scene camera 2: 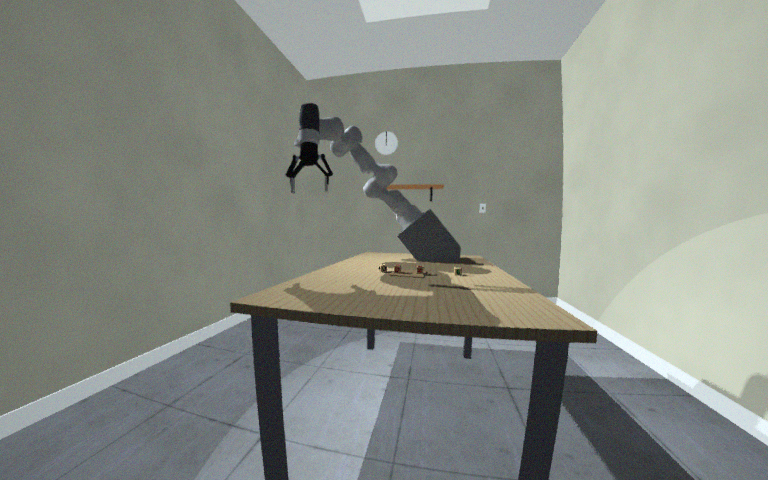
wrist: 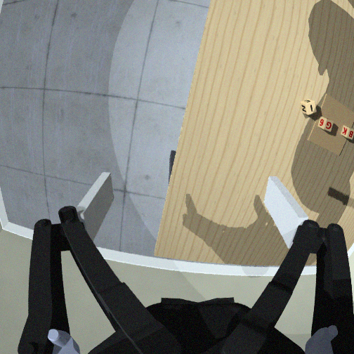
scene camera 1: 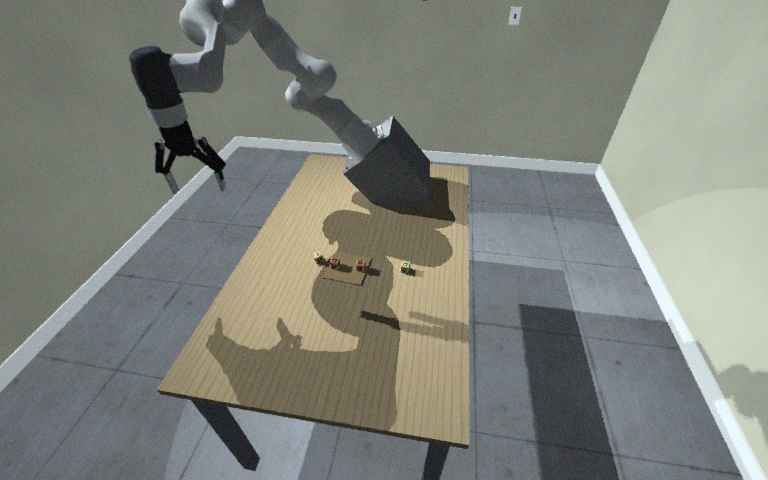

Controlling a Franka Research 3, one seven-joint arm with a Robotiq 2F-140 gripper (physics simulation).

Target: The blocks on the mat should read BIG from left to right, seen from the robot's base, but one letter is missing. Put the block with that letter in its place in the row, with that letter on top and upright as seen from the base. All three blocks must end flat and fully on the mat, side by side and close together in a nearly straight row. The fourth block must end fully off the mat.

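A tan mat [scene camera 1: 343, 275] [wrist: 327, 144] lies on the table. A block with red G and 6 faces [scene camera 1: 334, 263] [scene camera 2: 397, 268] [wrist: 325, 124] and a block with red K and B faces [scene camera 1: 360, 264] [scene camera 2: 420, 270] [wrist: 348, 132] stand on it with a gap between them. A block with black markings, like N or 2 and I or 1, [scene camera 1: 318, 258] [scene camera 2: 383, 268] [wrist: 308, 107] sits beside the mat next to the G block, turned askew. A green-lettered block [scene camera 1: 405, 267] [scene camera 2: 458, 271] stands off the mat on the other side; its letter is unreadable. My gripper [scene camera 1: 197, 189] [scene camera 2: 309, 191] [wrist: 190, 188] is open and empty, high above and away from the blocks.
The wooden table [scene camera 1: 271, 294] [scene camera 2: 339, 308] [wrist: 235, 125] has its long edge below my gripper in the wrist view. The dark robot base block [scene camera 1: 390, 169] [scene camera 2: 431, 237] stands at the table's far end. Arm shadows fall across the table and mat. A wall shelf [scene camera 2: 416, 186] is behind the arm.
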